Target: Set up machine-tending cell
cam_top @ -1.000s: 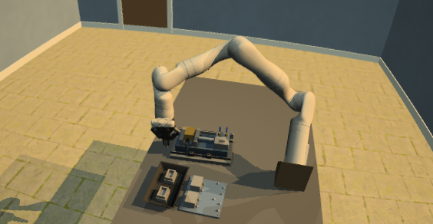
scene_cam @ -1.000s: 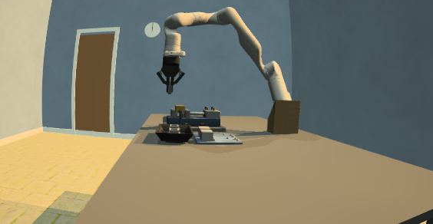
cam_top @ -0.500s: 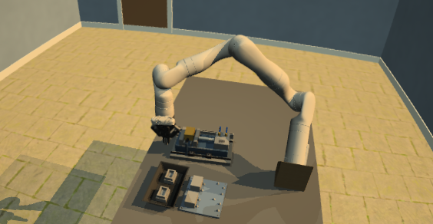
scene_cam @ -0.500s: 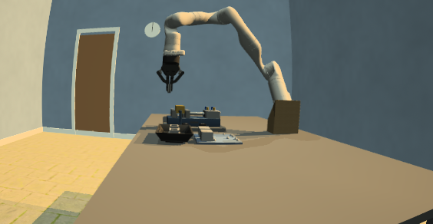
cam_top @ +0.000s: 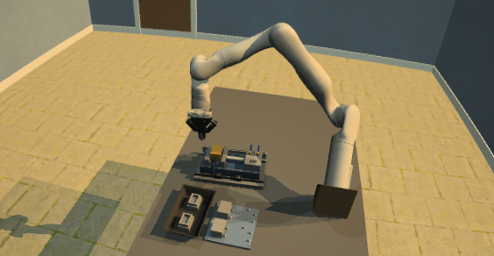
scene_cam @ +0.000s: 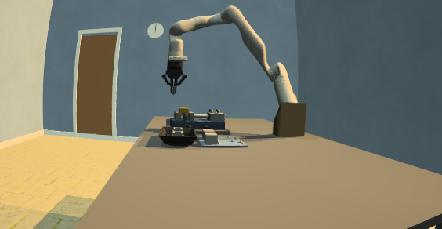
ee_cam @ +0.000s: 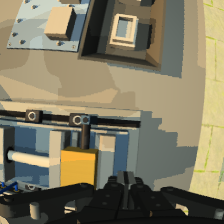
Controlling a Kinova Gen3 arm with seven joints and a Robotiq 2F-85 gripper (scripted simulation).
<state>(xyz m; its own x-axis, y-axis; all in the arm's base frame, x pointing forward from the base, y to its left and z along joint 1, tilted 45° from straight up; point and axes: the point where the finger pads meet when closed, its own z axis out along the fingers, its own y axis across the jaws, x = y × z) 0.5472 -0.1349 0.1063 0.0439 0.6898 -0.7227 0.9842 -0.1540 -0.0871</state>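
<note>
Right now the brass blank is 6 cm behind my hand, 2 cm to the right of it and 10 cm below it. The rest, counted from my hand: vise (12 cm behind, 1 cm to the right, 16 cm below).
</note>
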